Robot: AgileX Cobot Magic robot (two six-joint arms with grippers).
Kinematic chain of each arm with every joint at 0, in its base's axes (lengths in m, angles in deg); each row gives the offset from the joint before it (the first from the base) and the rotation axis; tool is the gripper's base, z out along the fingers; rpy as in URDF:
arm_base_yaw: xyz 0 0 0.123 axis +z
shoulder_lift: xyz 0 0 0 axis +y
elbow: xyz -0.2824 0 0.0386 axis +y
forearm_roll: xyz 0.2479 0 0.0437 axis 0.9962 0 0.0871
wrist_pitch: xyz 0 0 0 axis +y
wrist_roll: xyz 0.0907 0 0.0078 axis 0.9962 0 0.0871
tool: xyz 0 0 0 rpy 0 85 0
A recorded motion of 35 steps. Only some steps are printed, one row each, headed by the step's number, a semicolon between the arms.
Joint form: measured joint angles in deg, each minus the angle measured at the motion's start. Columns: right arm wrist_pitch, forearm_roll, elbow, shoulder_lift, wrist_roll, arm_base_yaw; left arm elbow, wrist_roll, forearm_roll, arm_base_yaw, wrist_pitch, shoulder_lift.
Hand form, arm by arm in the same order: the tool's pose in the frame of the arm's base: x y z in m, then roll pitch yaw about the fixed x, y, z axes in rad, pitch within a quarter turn. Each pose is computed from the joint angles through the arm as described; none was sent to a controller.
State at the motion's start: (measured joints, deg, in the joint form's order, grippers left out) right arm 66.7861 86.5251 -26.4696 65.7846 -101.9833 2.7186; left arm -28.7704 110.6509 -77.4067 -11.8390 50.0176 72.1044
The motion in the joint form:
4: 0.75 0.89 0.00 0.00 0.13 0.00; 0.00 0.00 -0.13 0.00 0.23 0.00
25: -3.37 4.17 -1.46 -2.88 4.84 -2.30; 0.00 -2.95 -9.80 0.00 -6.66 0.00
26: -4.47 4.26 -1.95 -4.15 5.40 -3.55; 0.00 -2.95 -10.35 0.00 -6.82 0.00
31: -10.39 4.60 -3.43 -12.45 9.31 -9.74; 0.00 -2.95 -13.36 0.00 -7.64 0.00
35: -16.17 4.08 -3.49 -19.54 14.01 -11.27; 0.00 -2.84 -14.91 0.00 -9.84 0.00
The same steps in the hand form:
4: 0.1612 0.0918 0.2504 2.2239 1.1471 -2.7916; 0.1782 -0.1073 0.2174 -3.0005 1.0098 2.0186
25: 0.1690 0.0827 0.2663 2.1324 1.1570 -3.0258; 0.1929 -0.1043 0.2219 -2.8543 1.0500 2.3681
26: 0.1700 0.0782 0.2716 2.1485 1.1782 -3.0524; 0.1935 -0.1043 0.2222 -2.8445 1.0531 2.3848
31: 0.1634 0.0563 0.2996 2.1787 1.2878 3.0411; 0.1963 -0.1039 0.2242 -2.7866 1.0689 2.4791
35: 0.1484 0.0489 0.3155 2.1138 1.3441 2.8448; 0.1996 -0.1019 0.2240 -2.7939 1.0675 2.5187

